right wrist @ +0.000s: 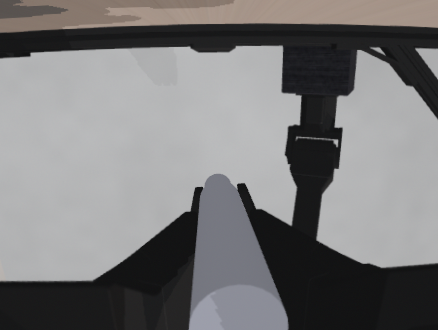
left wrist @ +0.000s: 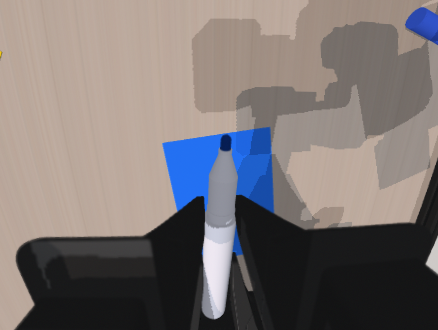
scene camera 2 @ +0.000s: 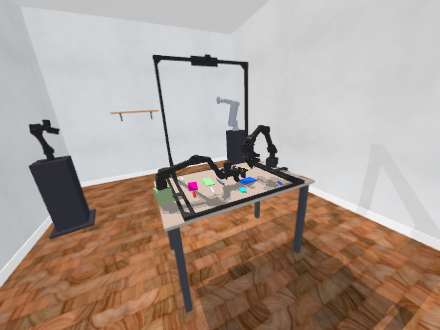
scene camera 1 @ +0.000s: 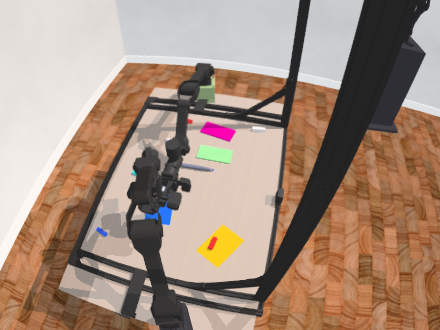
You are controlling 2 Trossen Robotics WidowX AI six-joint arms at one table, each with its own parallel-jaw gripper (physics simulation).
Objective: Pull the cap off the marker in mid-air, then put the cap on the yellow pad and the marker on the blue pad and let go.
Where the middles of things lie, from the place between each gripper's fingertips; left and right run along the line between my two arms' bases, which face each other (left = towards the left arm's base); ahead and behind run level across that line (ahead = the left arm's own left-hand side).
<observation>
The blue pad (left wrist: 189,162) lies 10 cm below my left hand, 5 cm to the right of it and 1 cm ahead of it. The rest, counted from my left hand: yellow pad (scene camera 1: 227,242) 24 cm behind, 10 cm below, 9 cm to the left.
I see my right gripper 20 mm short of the blue pad, 10 mm to the left of it and 90 mm above it. Round my right hand: yellow pad: 230 mm behind, 130 mm to the left, 90 mm below.
</observation>
